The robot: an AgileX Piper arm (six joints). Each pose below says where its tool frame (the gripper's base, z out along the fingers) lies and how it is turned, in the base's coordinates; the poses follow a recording.
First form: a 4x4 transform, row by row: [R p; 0 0 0 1], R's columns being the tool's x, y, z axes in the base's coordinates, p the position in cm. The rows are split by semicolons.
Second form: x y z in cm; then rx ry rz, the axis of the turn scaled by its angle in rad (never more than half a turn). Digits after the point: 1 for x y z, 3 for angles.
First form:
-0.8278 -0.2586 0.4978 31.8; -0.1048 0.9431 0.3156 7.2; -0.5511 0.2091 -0.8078 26.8; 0 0 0 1
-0.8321 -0.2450 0.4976 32.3; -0.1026 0.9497 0.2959 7.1; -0.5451 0.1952 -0.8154 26.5; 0 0 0 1
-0.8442 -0.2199 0.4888 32.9; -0.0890 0.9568 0.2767 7.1; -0.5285 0.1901 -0.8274 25.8; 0 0 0 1
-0.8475 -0.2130 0.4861 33.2; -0.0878 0.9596 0.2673 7.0; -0.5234 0.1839 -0.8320 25.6; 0 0 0 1
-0.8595 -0.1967 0.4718 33.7; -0.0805 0.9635 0.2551 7.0; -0.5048 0.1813 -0.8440 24.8; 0 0 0 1
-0.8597 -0.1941 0.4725 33.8; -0.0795 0.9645 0.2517 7.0; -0.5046 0.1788 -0.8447 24.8; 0 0 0 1
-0.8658 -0.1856 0.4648 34.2; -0.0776 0.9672 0.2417 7.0; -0.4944 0.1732 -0.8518 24.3; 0 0 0 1
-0.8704 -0.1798 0.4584 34.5; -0.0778 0.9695 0.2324 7.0; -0.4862 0.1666 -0.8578 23.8; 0 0 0 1
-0.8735 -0.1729 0.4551 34.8; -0.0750 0.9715 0.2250 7.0; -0.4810 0.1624 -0.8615 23.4; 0 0 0 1
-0.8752 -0.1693 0.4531 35.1; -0.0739 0.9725 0.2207 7.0; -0.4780 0.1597 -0.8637 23.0; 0 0 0 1
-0.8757 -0.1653 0.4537 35.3; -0.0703 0.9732 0.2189 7.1; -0.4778 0.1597 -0.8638 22.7; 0 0 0 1
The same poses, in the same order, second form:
31.8 7.2 26.8 -0.258 2.540 0.372
32.3 7.1 26.5 -0.246 2.549 0.348
32.9 7.1 25.8 -0.219 2.571 0.331
33.2 7.0 25.6 -0.213 2.578 0.320
33.7 7.0 24.8 -0.197 2.600 0.309
33.8 7.0 24.8 -0.194 2.601 0.305
34.2 7.0 24.3 -0.187 2.613 0.294
34.5 7.0 23.8 -0.183 2.624 0.283
34.8 7.0 23.4 -0.176 2.630 0.275
35.1 7.0 23.0 -0.173 2.634 0.270
35.3 7.1 22.7 -0.167 2.634 0.269

